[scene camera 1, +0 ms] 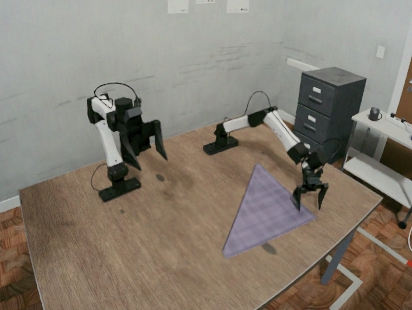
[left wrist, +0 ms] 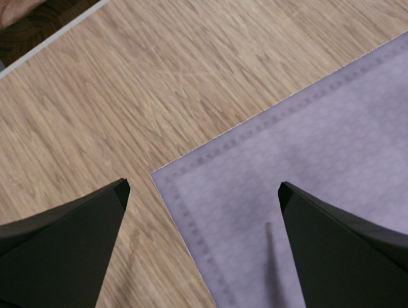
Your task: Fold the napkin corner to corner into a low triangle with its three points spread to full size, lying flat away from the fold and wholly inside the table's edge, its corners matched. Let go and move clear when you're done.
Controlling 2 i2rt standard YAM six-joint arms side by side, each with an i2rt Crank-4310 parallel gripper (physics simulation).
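The purple napkin (scene camera 1: 265, 215) (left wrist: 320, 170) lies flat as a triangle on the wooden table, wholly inside its edge. In scene camera 1 one point is at the top, one at the lower left and one at the right. In the left wrist view the right point shows as a neat square corner, and no lower layer shows past its edges. My left gripper (scene camera 1: 310, 208) (left wrist: 203, 184) is open just above this corner, one finger over the cloth and one over bare wood. My right gripper (scene camera 1: 150, 162) is open and raised, far to the left of the napkin.
The wooden table (scene camera 1: 150, 250) (left wrist: 90, 110) has its edge beyond the napkin's right point and lower side. A dark grey filing cabinet (scene camera 1: 334, 100) and a white side table (scene camera 1: 382, 127) stand behind at the right. A grey wall is behind the arms.
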